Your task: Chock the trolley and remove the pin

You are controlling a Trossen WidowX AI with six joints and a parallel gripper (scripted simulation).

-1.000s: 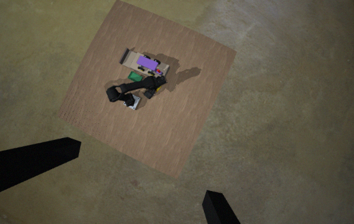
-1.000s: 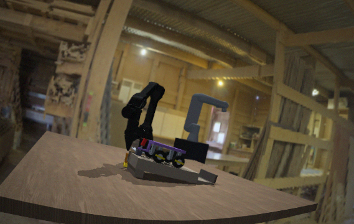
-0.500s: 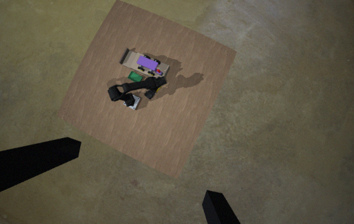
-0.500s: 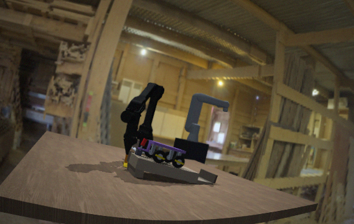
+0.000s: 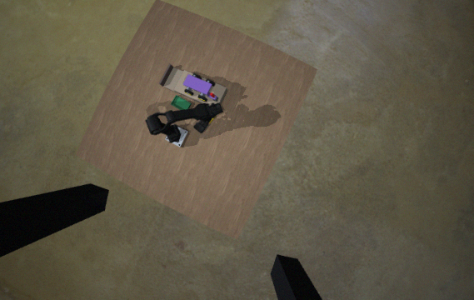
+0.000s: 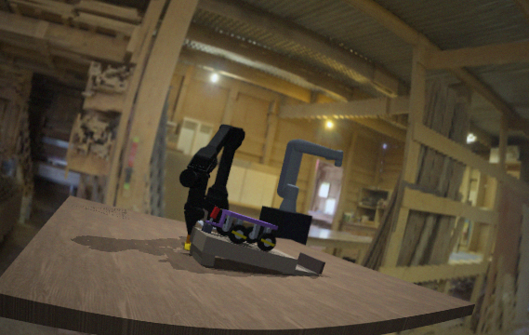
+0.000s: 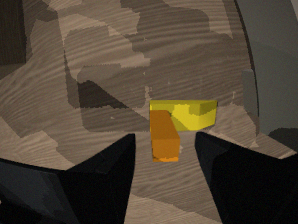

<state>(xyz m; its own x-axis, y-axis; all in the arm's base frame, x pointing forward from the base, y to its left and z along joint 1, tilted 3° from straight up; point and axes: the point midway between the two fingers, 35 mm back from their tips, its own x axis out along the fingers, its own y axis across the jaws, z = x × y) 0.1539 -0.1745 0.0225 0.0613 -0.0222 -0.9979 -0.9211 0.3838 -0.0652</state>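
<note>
The yellow chock is 3 cm below my gripper tip, 2 cm ahead of it and 1 cm to the right of it. The rest, counted from my gripper tip: green tray (22 cm to the left, 6 cm below, 6 cm ahead); then purple trolley (18 cm ahead, 10 cm to the left, 7 cm above); then red-headed stop pin (14 cm ahead, 8 cm above).
</note>
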